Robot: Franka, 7 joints.
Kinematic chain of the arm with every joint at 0, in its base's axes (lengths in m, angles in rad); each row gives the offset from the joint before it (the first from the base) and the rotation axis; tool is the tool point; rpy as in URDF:
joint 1: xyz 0 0 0.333 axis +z
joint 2: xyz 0 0 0 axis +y
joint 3: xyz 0 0 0.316 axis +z
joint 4: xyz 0.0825 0 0 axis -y
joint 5: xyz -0.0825 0 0.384 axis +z
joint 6: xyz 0 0 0 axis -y
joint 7: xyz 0.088 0 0 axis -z
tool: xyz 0 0 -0.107 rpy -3.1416 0 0
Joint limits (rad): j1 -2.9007..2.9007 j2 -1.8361..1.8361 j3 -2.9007..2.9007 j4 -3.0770..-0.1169 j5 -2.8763..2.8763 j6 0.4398..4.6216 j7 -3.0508..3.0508
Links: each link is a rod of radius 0.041 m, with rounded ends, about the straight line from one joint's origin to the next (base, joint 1, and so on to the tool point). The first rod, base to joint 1, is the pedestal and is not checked.
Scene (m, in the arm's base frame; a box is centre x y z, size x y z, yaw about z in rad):
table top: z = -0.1
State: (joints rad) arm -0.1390 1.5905 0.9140 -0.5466 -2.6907 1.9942 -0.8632
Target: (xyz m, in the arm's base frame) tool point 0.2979 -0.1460 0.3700
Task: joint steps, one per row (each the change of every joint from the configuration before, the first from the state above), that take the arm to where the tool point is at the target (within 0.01 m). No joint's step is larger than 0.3 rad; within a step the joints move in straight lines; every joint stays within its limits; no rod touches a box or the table.
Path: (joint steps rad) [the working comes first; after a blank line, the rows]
Joints at the target: -0.5350 -0.0874 0.5040 -2.7519 -1.6100 0.7745 -0.8632
Straight joint move there: clear.

1: -0.0495 -0.2097 -0.0513 -0.2757 0.1351 -0.1525 0.0000
2: -0.0495 -0.2098 -0.0512 -0.2756 0.1351 -0.1524 0.0000
3: -0.0495 -0.2097 -0.0513 -0.2757 0.1350 -0.1525 0.0000
4: -0.0495 -0.2097 -0.0512 -0.2757 0.1351 -0.1525 0.0000
5: -0.0495 -0.2098 -0.0513 -0.2756 0.1351 -0.1524 0.0000
6: -0.0495 -0.2097 -0.0512 -0.2757 0.1351 -0.1525 0.0000
7: -0.0495 -0.2097 -0.0513 -0.2757 0.1351 -0.1525 0.0000
8: -0.0495 -0.2098 -0.0512 -0.2756 0.1351 -0.1524 0.0000

